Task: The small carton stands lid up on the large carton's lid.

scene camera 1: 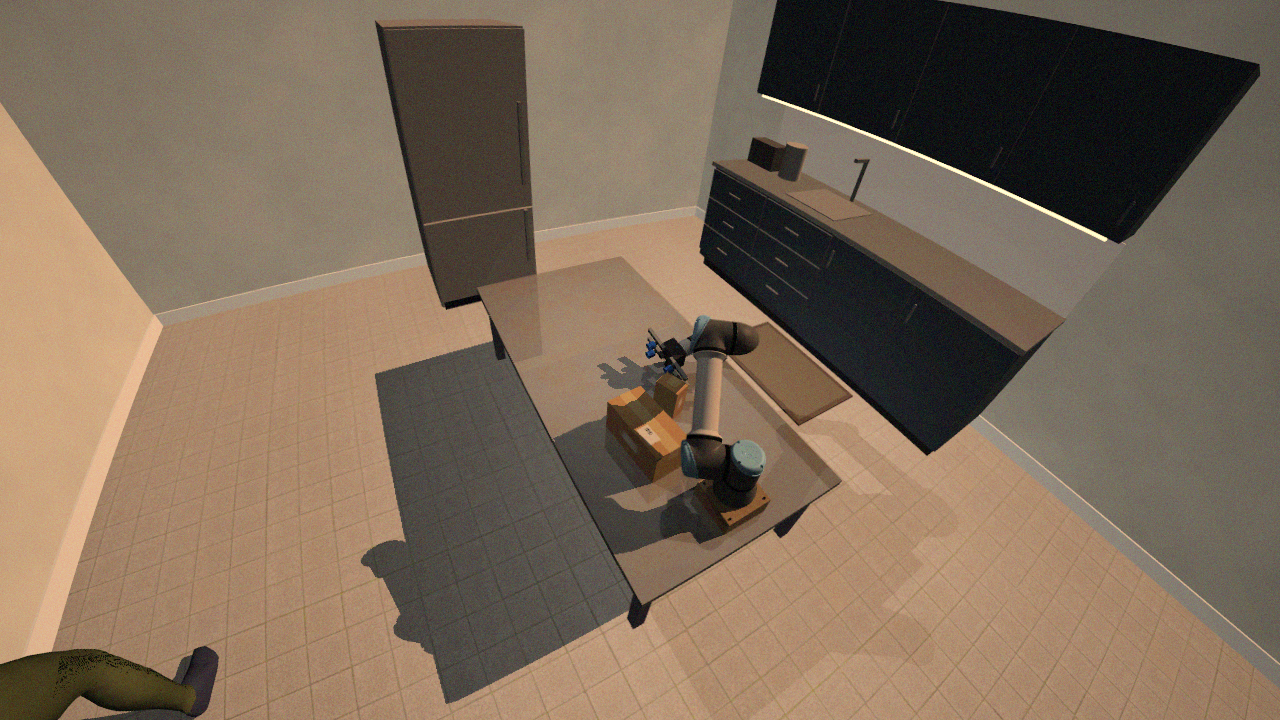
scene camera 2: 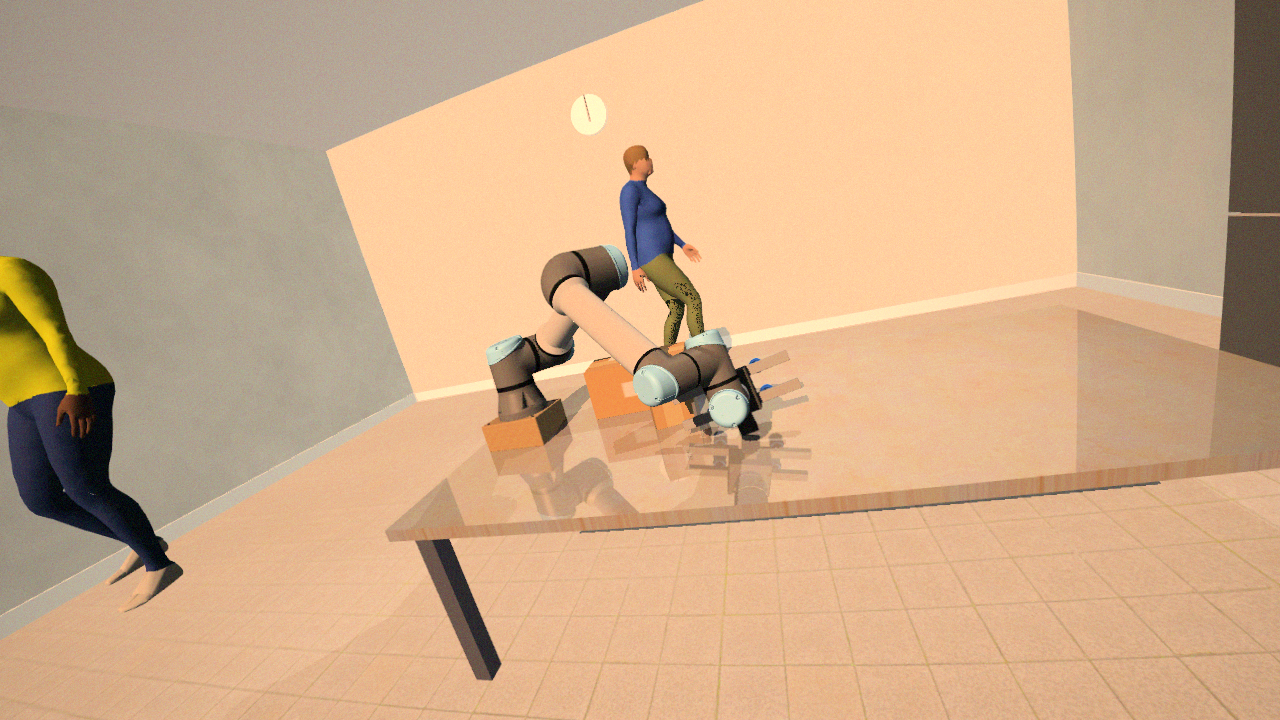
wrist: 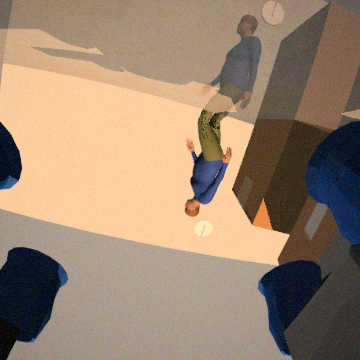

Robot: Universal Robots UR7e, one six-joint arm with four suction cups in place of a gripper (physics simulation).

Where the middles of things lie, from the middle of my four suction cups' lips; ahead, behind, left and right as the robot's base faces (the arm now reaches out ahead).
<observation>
Now: the small carton [scene camera 1: 670,392] 180 mm behind my suction cup, 70 mm to the left of it and 10 mm below it. Also, from my suction cup: large carton [scene camera 1: 647,433] (290 mm behind, 260 mm to the left, 10 mm below).
</observation>
